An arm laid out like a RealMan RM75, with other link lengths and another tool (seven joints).
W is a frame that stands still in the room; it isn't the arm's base.
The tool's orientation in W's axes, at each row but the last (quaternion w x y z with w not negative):
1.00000, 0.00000, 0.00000, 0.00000
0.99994, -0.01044, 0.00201, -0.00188
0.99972, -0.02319, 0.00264, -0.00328
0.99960, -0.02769, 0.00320, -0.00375
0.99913, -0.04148, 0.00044, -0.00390
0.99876, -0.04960, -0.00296, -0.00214
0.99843, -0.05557, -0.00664, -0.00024
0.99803, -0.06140, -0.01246, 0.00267
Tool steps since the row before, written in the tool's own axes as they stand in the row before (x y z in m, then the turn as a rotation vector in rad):
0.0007, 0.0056, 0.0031, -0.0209, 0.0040, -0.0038
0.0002, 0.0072, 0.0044, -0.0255, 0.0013, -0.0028
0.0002, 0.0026, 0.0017, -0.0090, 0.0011, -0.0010
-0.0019, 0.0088, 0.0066, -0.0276, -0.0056, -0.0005
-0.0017, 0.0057, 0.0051, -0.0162, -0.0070, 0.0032
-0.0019, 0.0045, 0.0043, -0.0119, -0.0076, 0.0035
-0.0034, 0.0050, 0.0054, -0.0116, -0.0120, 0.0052
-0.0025, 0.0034, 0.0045, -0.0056, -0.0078, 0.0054
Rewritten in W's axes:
0.0007, 0.0056, 0.0031, -0.0209, 0.0040, -0.0038
0.0002, 0.0073, 0.0042, -0.0255, 0.0013, -0.0027
0.0002, 0.0027, 0.0016, -0.0090, 0.0011, -0.0010
-0.0018, 0.0092, 0.0061, -0.0276, -0.0054, 0.0000
-0.0016, 0.0061, 0.0046, -0.0162, -0.0066, 0.0038
-0.0019, 0.0049, 0.0038, -0.0120, -0.0072, 0.0042
-0.0035, 0.0056, 0.0048, -0.0117, -0.0114, 0.0063
-0.0026, 0.0039, 0.0040, -0.0057, -0.0071, 0.0062

